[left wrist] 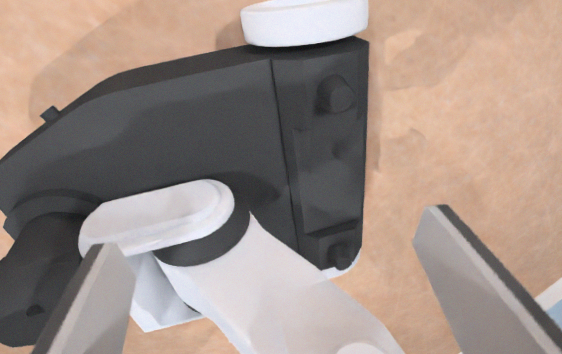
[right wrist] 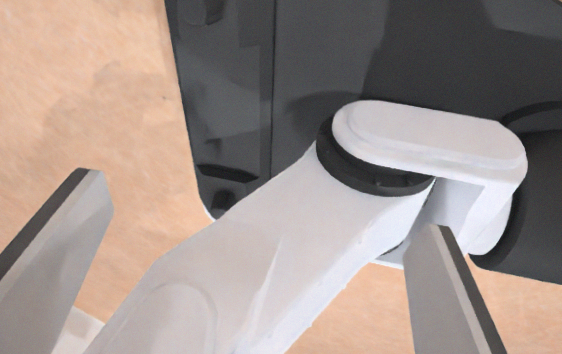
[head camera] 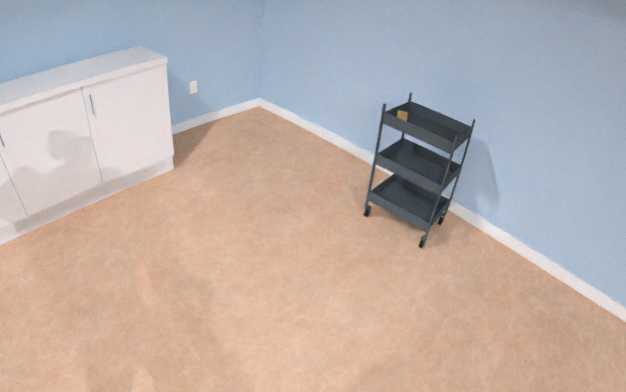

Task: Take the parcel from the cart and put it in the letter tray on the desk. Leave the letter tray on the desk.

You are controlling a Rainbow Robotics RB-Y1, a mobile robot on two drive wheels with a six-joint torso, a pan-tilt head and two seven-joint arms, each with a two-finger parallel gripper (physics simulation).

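Frame: origin at the robot's base, x left, y back, z up, level; metres.
Seen in the pictures: left gripper, fingertip midpoint: (left wrist: 276, 243); right gripper, fingertip midpoint: (right wrist: 265, 216).
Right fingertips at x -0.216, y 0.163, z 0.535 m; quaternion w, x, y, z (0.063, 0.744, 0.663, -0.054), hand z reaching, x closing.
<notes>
A point is followed by its place in that frame.
A dark three-tier cart (head camera: 417, 133) @(x -0.573, y -1.561, z 0.690 m) stands against the right-hand wall in the head camera view, some way off. A small tan-yellow item (head camera: 402, 115) @(x -0.518, y -1.730, z 0.713 m), which looks like the parcel, is in its top tray near the left end. The desk and the letter tray do not show in these views. My left gripper (left wrist: 276, 243) @(x 0.259, y 0.144, z 0.538 m) is open, with its fingers wide apart above the robot's own base and arm. My right gripper (right wrist: 265, 216) @(x -0.216, y 0.163, z 0.535 m) is open in the same way, also over the robot's own base and arm. Both are far from the cart.
A long white cabinet (head camera: 135, 115) @(x 1.157, y -1.864, z 0.558 m) stands against the wall on the left. A white outlet (head camera: 193, 87) @(x 1.068, y -2.846, z 0.396 m) is on the wall beside it. The tan floor (head camera: 280, 250) @(x 0.100, y -1.342, z 0.000 m) lies between me and the cart. White baseboard (head camera: 320, 131) @(x -0.105, y -2.760, z 0.052 m) runs along the blue walls.
</notes>
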